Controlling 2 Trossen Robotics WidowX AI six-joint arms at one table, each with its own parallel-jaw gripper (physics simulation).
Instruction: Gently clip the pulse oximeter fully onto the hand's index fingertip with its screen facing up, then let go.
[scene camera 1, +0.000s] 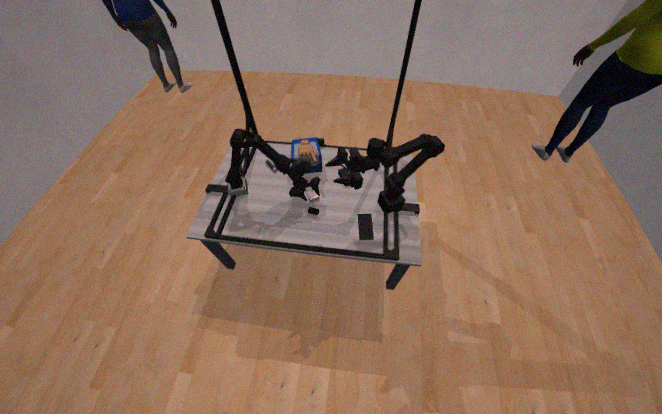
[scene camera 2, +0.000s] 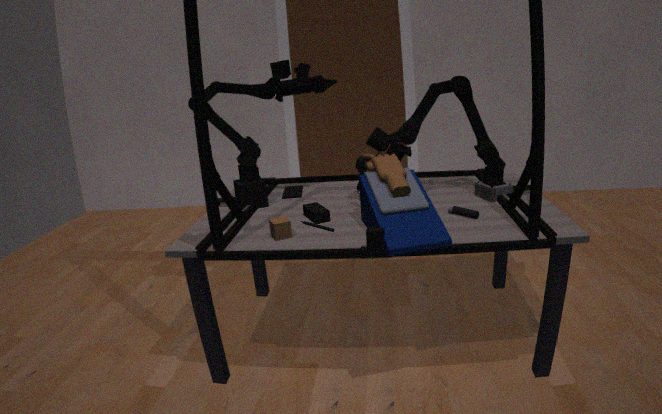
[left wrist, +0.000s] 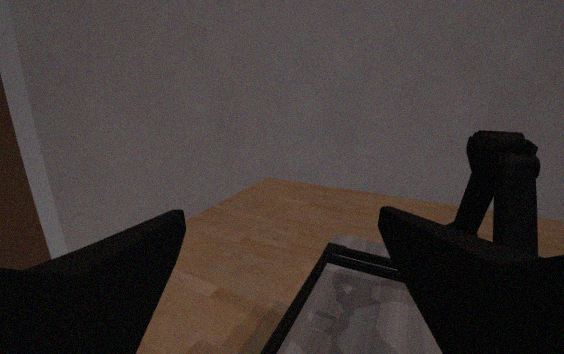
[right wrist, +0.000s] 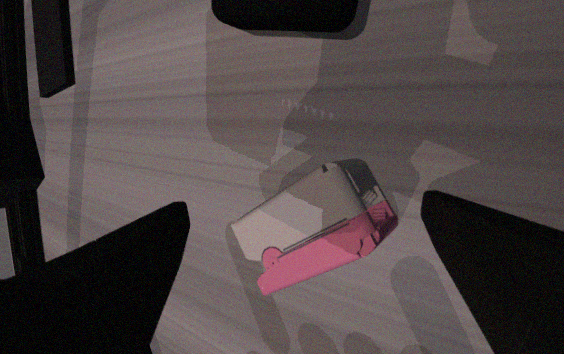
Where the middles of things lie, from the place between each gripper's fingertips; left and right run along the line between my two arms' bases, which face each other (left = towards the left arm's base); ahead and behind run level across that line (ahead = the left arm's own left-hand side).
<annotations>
Right now my right hand is 10 mm past the pulse oximeter (right wrist: 325, 211) and 10 mm above it. Also, from my right hand: blue stand (scene camera 2: 416, 231) 330 mm behind, 110 mm to the right, 10 mm above.
My left gripper is now 16 cm past the pulse oximeter, 12 cm to the left of it and 40 cm above it. Round my left hand: blue stand (48 cm behind, 22 cm to the right, 38 cm below).
</annotations>
